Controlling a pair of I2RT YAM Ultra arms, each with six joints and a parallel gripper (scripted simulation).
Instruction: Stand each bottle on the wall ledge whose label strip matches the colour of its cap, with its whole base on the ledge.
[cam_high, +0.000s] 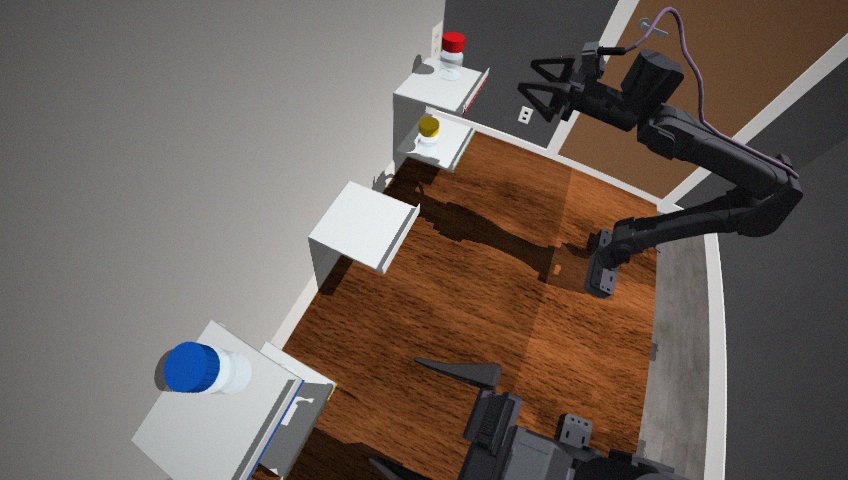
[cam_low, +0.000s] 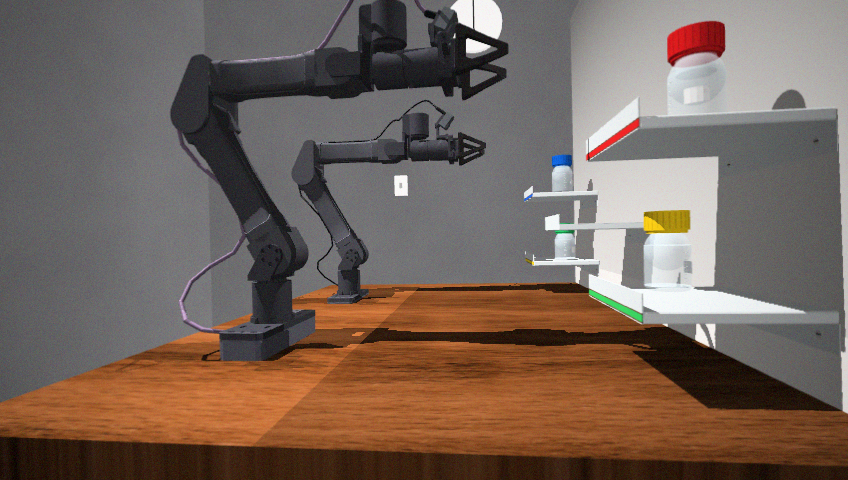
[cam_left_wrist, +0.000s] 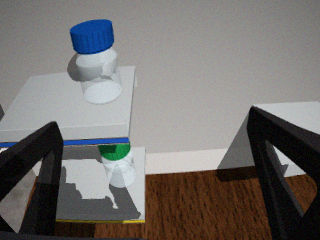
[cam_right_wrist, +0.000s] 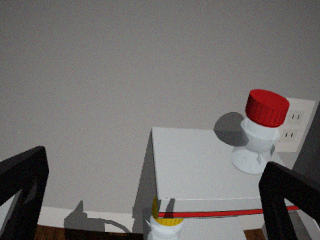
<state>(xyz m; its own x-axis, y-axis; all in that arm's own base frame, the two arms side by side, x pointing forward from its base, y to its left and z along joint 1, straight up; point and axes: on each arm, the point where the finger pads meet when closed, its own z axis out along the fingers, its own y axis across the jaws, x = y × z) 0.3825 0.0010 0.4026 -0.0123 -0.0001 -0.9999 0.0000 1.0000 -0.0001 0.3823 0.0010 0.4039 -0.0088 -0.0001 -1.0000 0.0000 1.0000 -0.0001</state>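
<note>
The green-capped bottle is 230 mm ahead of my left hand, 70 mm to the left of it and 270 mm below it. Also, from my left hand: blue-capped bottle: 230 mm ahead, 70 mm to the left, 70 mm below; then yellow-capped bottle: 200 mm ahead, 610 mm to the right, 270 mm below; then wall: 320 mm ahead, 280 mm to the right, 40 mm above.
</note>
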